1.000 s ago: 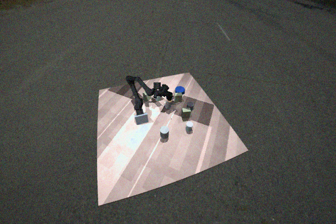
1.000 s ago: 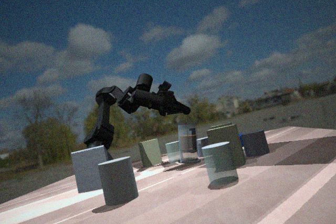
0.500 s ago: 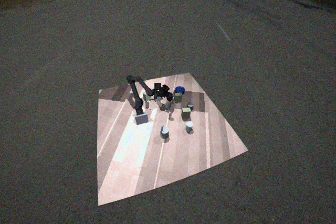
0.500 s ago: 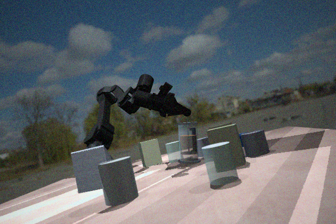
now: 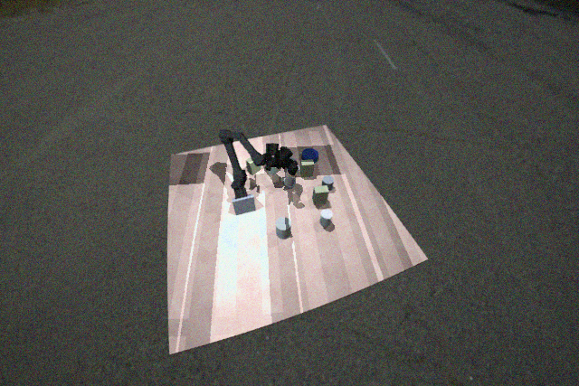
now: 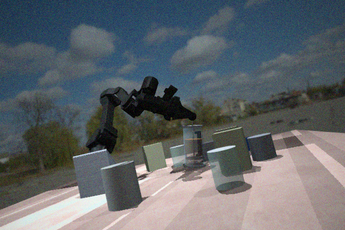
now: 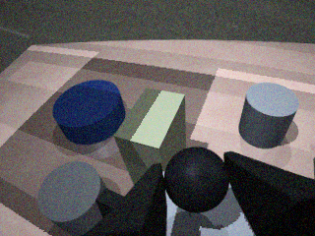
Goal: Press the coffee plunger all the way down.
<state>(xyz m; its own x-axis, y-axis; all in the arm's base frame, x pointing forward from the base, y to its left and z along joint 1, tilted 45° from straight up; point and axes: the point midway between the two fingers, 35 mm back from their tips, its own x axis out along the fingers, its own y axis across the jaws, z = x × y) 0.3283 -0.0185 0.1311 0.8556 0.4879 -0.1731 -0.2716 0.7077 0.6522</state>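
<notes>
Now: gripper tip 2 cm past the coffee press, 2 cm to the right of it and 9 cm above it.
</notes>
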